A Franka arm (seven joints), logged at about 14 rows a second.
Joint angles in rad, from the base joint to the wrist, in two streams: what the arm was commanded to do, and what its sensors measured. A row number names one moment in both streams.
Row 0, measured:
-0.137, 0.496, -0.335, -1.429, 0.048, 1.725, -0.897
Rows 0 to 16, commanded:
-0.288, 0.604, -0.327, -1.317, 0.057, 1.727, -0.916
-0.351, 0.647, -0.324, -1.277, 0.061, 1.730, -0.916
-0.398, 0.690, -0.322, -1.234, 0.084, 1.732, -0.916
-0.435, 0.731, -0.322, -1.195, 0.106, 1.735, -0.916
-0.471, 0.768, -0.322, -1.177, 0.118, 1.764, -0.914
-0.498, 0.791, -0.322, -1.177, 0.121, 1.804, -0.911
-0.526, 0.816, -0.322, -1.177, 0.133, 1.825, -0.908
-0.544, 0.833, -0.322, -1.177, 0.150, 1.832, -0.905
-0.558, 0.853, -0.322, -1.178, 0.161, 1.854, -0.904
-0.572, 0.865, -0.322, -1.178, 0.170, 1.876, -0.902
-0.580, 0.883, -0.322, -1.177, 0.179, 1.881, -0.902
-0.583, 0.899, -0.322, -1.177, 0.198, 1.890, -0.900
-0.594, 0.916, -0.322, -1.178, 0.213, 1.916, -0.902
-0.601, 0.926, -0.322, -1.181, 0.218, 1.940, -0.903
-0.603, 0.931, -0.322, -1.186, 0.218, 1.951, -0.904
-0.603, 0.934, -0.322, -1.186, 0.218, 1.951, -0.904
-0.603, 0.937, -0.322, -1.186, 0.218, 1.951, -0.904
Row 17, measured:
-0.587, 0.921, -0.332, -1.221, 0.199, 1.955, -0.909
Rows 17 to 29, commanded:
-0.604, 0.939, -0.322, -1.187, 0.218, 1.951, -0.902
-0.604, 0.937, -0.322, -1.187, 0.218, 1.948, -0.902
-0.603, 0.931, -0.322, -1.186, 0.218, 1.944, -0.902
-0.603, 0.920, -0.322, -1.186, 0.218, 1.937, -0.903
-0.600, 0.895, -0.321, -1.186, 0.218, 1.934, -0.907
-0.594, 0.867, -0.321, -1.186, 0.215, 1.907, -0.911
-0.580, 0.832, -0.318, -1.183, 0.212, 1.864, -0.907
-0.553, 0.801, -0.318, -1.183, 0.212, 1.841, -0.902
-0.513, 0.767, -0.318, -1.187, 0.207, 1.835, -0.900
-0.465, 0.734, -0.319, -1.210, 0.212, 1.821, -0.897
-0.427, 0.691, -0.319, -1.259, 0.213, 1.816, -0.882
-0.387, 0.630, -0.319, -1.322, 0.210, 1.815, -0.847
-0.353, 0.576, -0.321, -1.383, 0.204, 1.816, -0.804
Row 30, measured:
-0.420, 0.708, -0.313, -1.214, 0.203, 1.806, -0.855
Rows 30 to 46, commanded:
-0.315, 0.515, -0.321, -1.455, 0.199, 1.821, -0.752
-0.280, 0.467, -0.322, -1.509, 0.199, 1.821, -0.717
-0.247, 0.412, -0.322, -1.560, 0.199, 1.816, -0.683
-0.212, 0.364, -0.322, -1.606, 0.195, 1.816, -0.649
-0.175, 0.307, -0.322, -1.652, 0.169, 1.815, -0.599
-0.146, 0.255, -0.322, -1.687, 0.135, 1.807, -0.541
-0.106, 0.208, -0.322, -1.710, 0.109, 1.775, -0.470
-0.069, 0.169, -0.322, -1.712, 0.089, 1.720, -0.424
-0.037, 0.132, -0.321, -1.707, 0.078, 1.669, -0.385
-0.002, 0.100, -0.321, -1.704, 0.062, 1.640, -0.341
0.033, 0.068, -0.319, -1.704, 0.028, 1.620, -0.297
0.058, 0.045, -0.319, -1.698, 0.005, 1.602, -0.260
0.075, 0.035, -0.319, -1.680, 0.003, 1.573, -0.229
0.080, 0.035, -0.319, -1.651, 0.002, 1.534, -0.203
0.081, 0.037, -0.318, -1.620, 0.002, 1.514, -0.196
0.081, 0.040, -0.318, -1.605, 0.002, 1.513, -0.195
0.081, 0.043, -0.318, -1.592, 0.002, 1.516, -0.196
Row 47, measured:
0.076, 0.036, -0.310, -1.628, 0.016, 1.535, -0.210
